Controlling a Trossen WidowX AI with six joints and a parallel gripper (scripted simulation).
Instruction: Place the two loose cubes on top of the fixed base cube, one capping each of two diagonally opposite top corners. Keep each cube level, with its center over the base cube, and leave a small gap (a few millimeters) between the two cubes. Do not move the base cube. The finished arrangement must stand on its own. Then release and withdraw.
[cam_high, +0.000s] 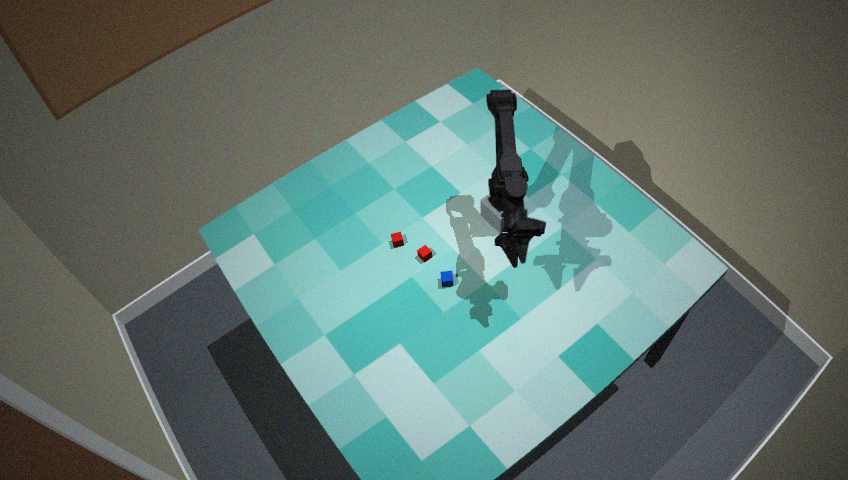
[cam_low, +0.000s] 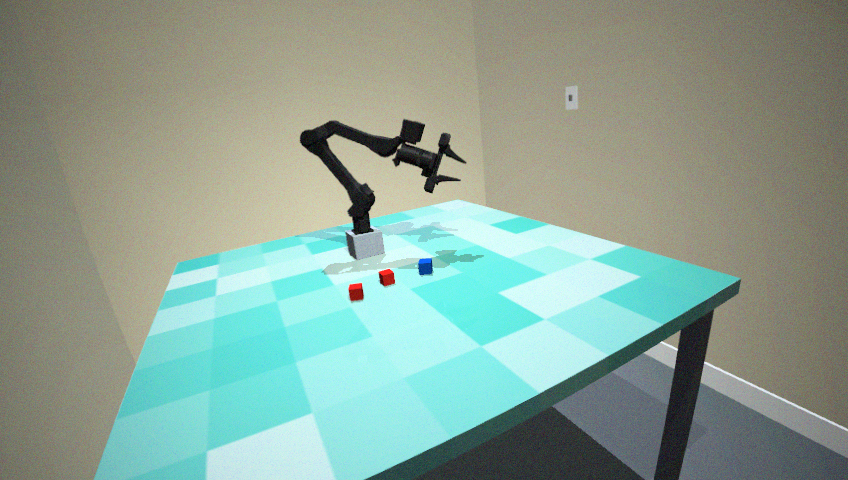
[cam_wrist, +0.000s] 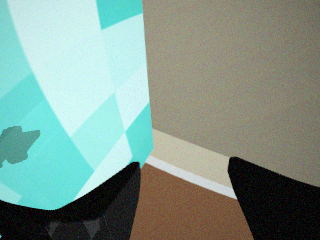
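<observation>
The blue cube lies 230 mm below my gripper tip, 200 mm to the right of it and 110 mm ahead of it.
</observation>
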